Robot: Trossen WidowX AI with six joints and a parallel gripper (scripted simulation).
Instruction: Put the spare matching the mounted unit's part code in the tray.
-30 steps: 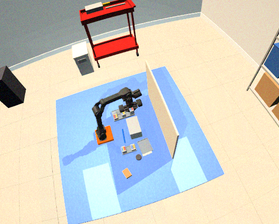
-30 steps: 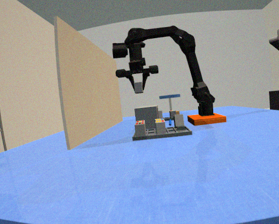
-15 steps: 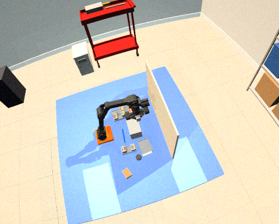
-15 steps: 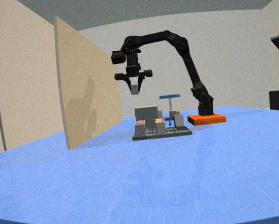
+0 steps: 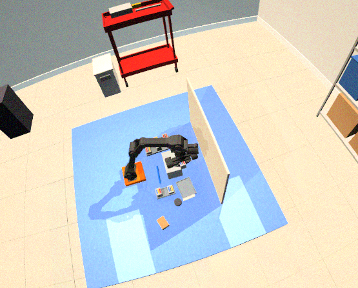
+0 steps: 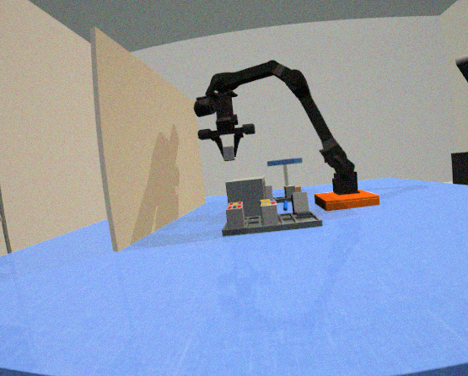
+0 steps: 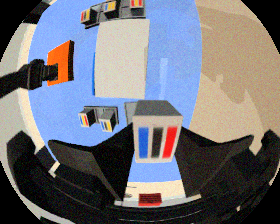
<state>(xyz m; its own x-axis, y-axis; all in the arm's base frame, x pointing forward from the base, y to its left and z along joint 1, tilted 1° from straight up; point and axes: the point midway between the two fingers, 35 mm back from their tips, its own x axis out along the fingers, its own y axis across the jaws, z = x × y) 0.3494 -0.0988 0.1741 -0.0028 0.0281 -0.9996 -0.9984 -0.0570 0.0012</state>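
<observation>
My gripper tip is now 10 mm past the flat grey tray, 80 mm to the left of it and 170 mm above it. The rest, counted from my gripper tip: grey mounted unit: 60 mm behind, 100 mm to the left, 120 mm below; then grey spare: 20 mm above; then tall tan panel: 180 mm ahead, 90 mm to the left, 50 mm above.
</observation>
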